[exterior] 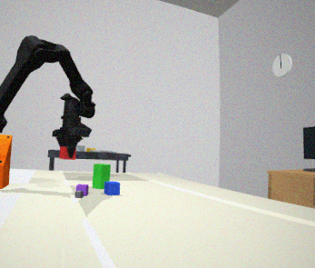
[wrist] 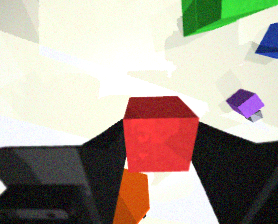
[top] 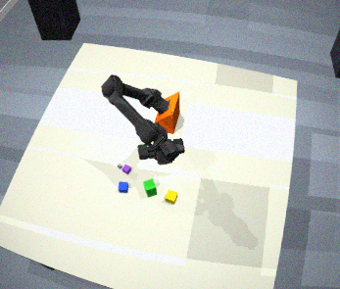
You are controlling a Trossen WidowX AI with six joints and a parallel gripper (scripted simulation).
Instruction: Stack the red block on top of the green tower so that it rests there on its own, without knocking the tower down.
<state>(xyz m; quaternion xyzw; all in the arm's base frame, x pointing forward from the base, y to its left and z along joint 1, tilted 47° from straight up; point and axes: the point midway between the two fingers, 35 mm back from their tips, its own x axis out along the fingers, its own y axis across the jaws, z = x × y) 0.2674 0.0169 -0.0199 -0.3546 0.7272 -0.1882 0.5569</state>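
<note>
My gripper tip is 140 mm short of the yellow block, 60 mm to the right of it and 80 mm above it. Round my gripper tip: red block 10 mm above.
</note>
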